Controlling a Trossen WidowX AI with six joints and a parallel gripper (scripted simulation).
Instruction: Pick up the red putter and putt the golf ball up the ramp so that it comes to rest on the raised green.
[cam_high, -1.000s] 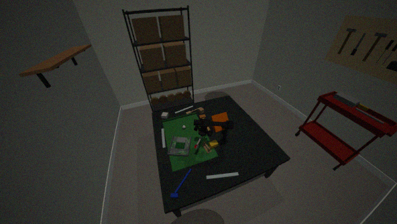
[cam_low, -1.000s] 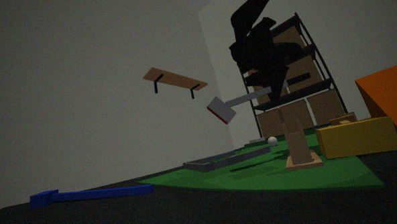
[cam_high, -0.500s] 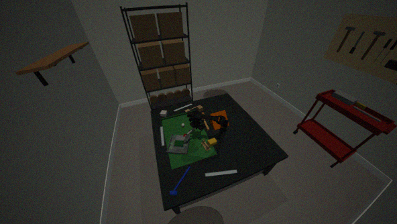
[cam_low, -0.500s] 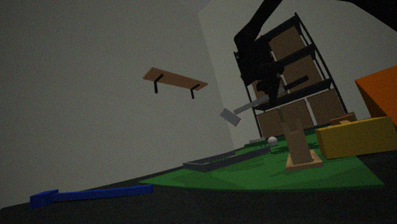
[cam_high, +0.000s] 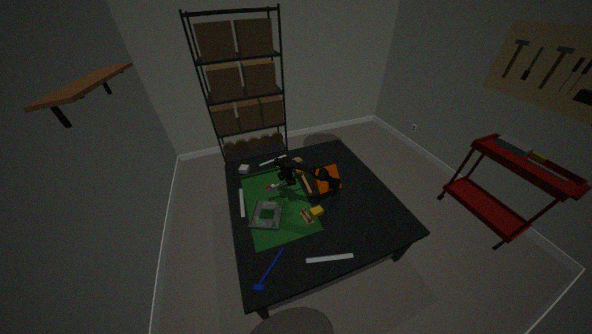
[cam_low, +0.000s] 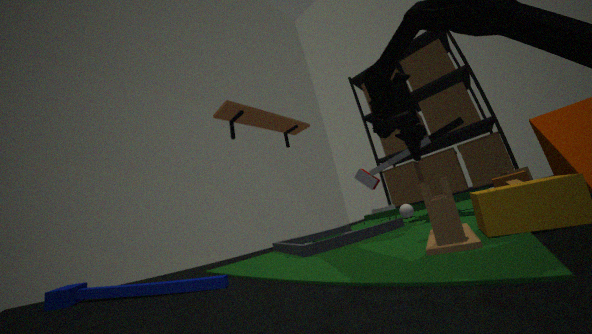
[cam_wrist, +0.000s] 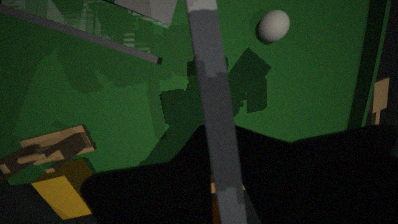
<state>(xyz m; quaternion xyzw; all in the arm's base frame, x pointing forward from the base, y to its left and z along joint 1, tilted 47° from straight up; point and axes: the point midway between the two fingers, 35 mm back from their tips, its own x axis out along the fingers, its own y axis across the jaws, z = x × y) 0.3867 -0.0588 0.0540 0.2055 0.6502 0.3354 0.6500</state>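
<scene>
Right now the red putter is 3 cm ahead of my gripper tip, 1 cm to the left of it and 2 cm above it. Also, from my gripper tip: white golf ball (11 cm ahead, 11 cm to the right, 12 cm below); then wooden stand (9 cm behind, 25 cm to the left, 11 cm below); then green mat (11 cm ahead, 3 cm to the left, 14 cm below).
</scene>
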